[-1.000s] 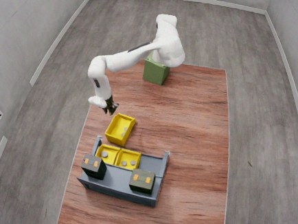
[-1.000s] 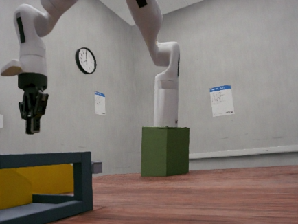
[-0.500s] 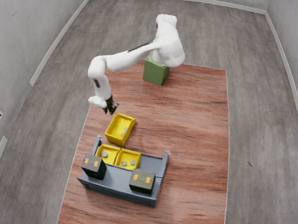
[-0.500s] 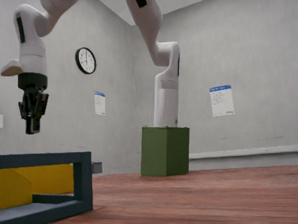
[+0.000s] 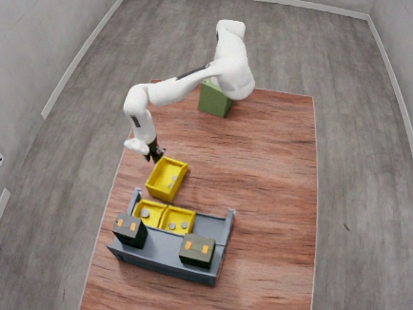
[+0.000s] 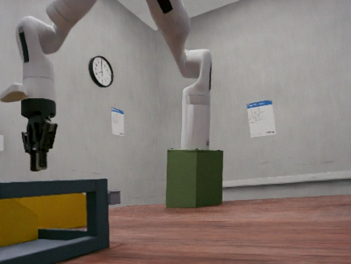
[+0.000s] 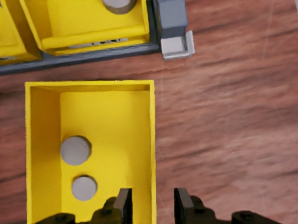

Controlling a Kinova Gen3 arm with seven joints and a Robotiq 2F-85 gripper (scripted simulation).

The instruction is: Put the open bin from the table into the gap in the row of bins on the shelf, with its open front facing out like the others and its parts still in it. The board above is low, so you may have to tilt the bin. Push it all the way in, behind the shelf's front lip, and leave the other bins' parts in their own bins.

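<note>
Right now the grey disc part is 40 mm ahead of my hand, 70 mm to the left of it and 130 mm below it. Round my hand: grey shelf 260 mm ahead, 120 mm to the left, 80 mm below.
</note>
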